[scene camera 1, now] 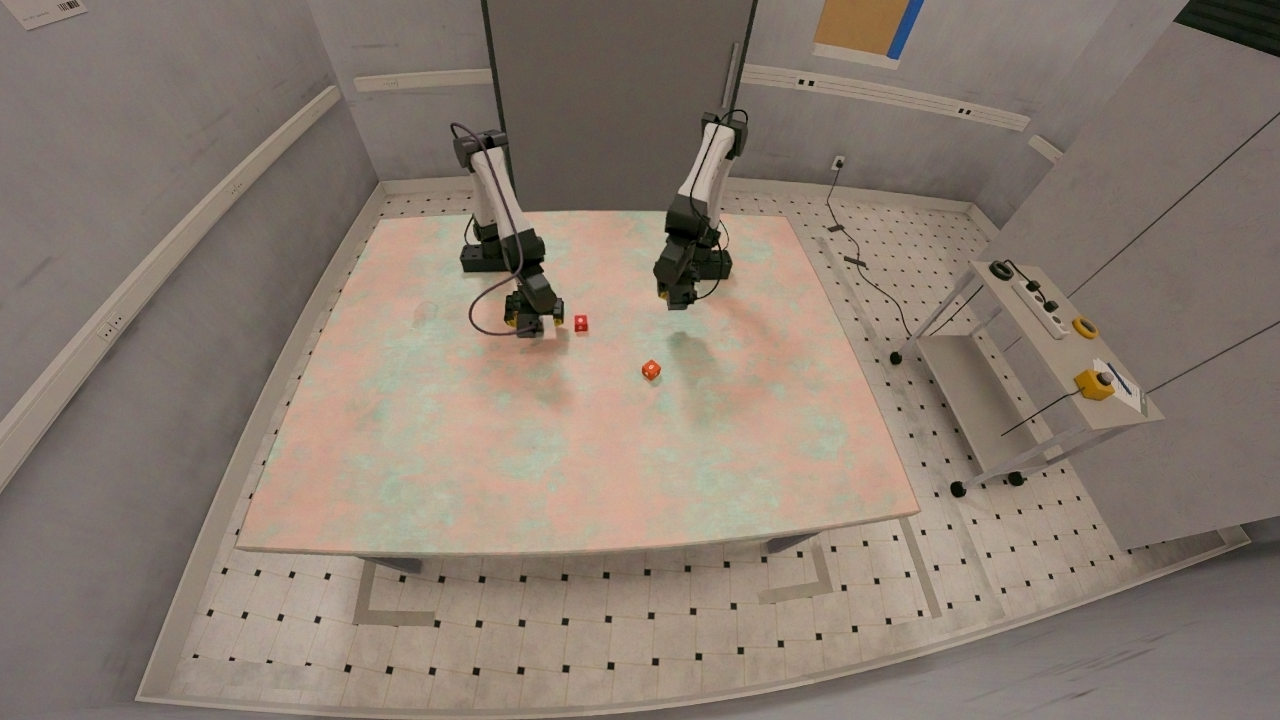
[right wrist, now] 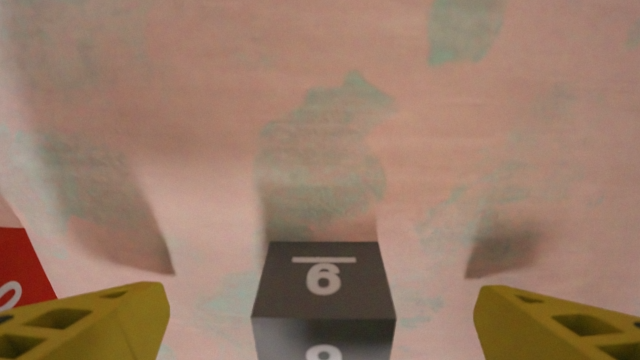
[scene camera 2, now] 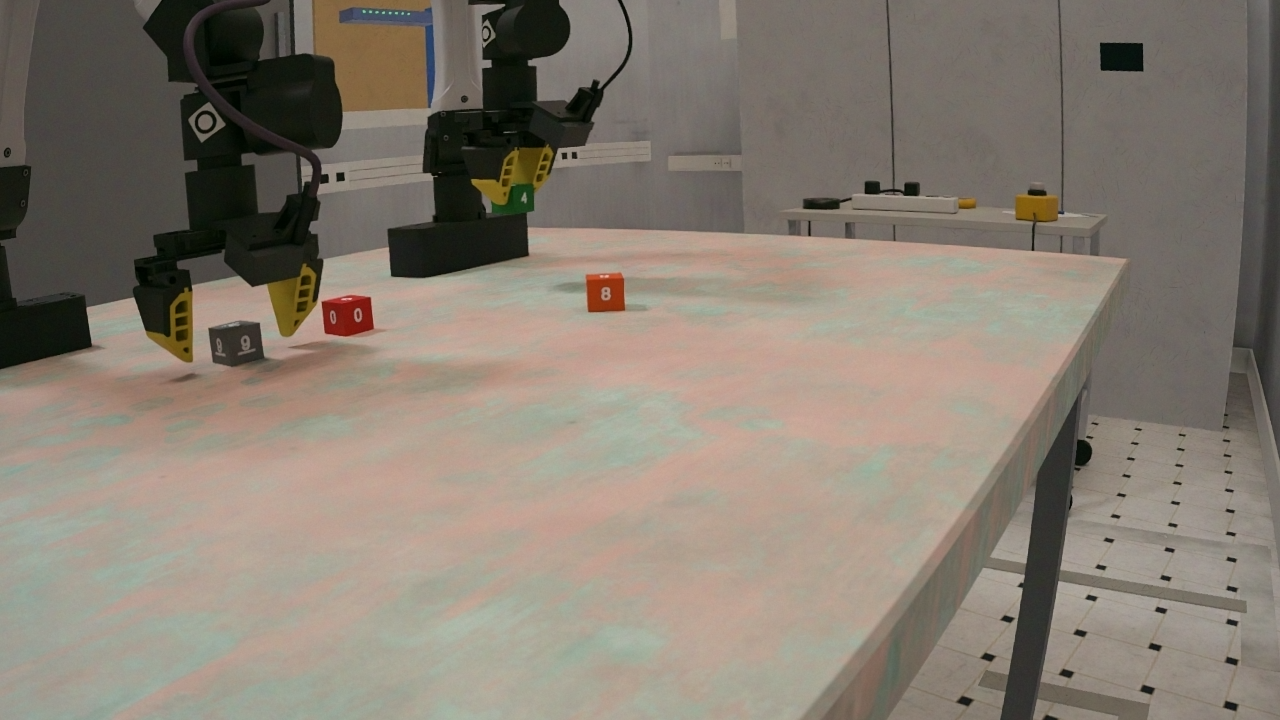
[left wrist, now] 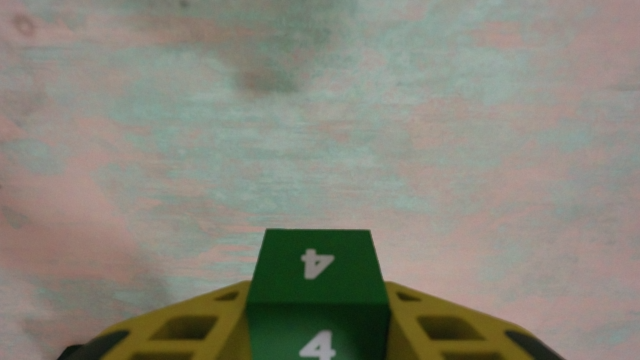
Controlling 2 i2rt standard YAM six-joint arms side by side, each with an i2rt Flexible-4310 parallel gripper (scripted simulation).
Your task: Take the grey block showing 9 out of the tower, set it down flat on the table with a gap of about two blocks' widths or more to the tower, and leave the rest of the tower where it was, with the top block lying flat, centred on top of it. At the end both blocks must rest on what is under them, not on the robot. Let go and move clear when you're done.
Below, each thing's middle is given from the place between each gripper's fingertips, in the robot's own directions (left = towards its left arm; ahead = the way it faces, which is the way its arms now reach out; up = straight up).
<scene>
I see my left gripper (scene camera 2: 512, 202) right at the green block showing 4 (scene camera 2: 521, 197). From my left hand the other things lie so: orange block showing 8 (scene camera 2: 605, 292) (170 mm ahead, 50 mm to the right, 80 mm below); then red block showing 0 (scene camera 2: 344, 316) (30 mm ahead, 230 mm to the right, 80 mm below).
My right hand (scene camera 2: 238, 348) is 110 mm to the right of the red block showing 0 and 10 mm past it. Round my right hand: orange block showing 8: 300 mm to the left, 130 mm ahead; green block showing 4: 350 mm to the left, 80 mm above, 40 mm behind.
</scene>
